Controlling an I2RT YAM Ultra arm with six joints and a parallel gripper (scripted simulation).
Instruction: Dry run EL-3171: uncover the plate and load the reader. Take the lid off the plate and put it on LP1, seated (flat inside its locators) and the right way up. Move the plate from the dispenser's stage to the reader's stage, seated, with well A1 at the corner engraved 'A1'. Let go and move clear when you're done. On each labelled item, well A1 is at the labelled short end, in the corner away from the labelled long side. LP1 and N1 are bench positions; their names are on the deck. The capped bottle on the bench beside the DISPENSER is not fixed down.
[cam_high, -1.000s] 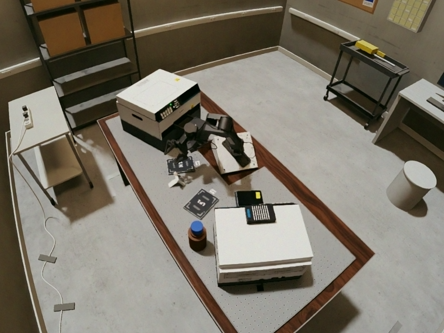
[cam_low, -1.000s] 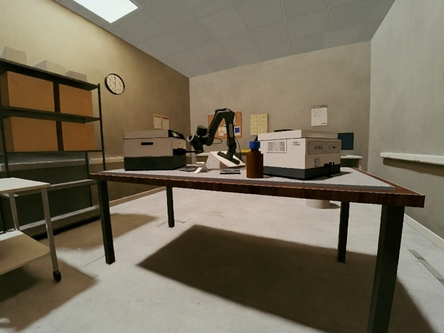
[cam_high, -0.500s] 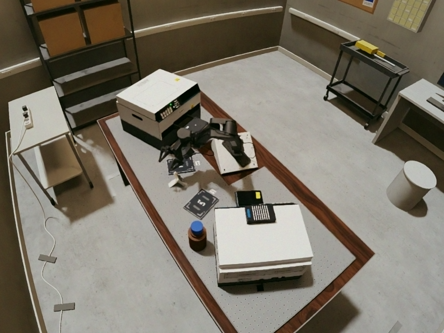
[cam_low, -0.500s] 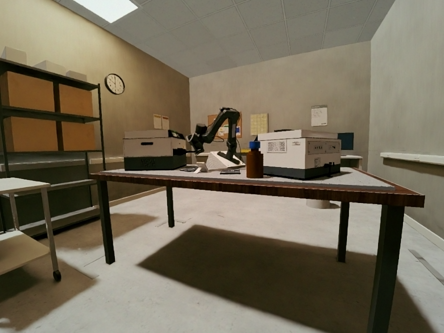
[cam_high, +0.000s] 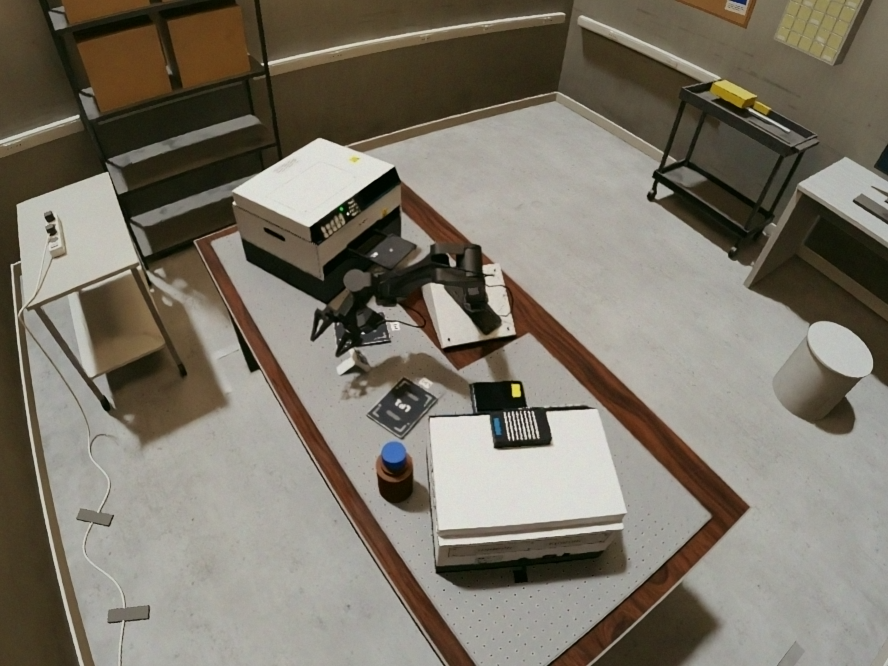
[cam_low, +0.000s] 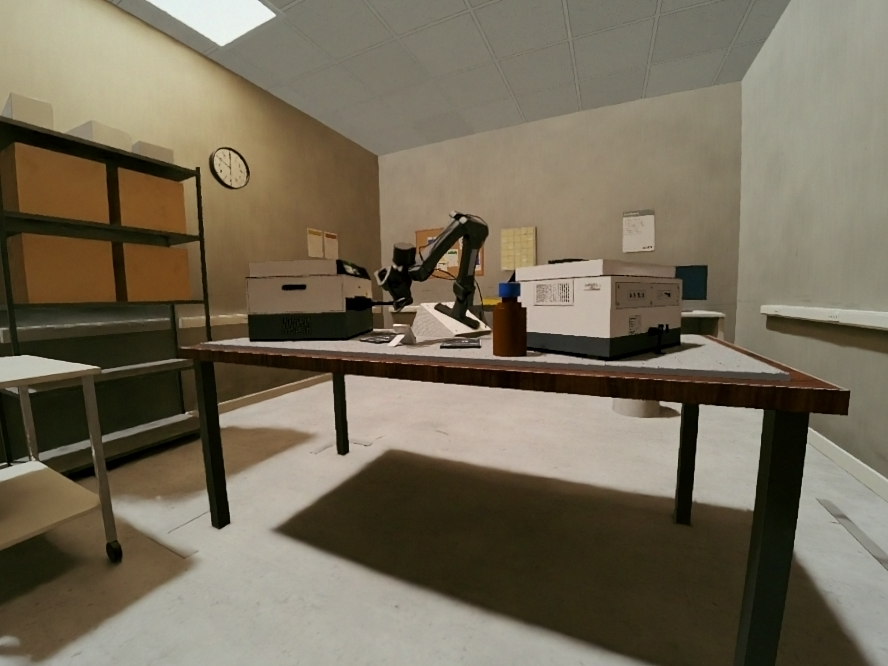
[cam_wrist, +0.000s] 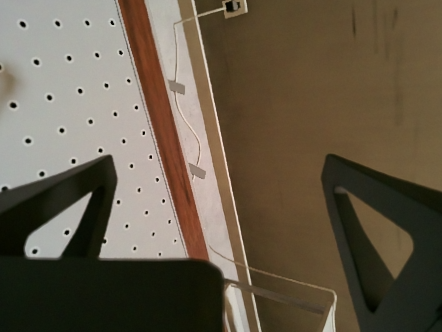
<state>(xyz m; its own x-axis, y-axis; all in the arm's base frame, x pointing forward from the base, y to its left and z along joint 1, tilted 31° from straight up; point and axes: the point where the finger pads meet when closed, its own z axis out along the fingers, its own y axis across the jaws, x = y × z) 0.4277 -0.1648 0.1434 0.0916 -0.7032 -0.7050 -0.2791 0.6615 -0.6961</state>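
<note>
Now: the well plate 38 cm to the left of my hand, 27 cm behind it and 6 cm below it. The rest, counted from my hand: label 20 cm behind, 17 cm to the left, 15 cm below.
</note>
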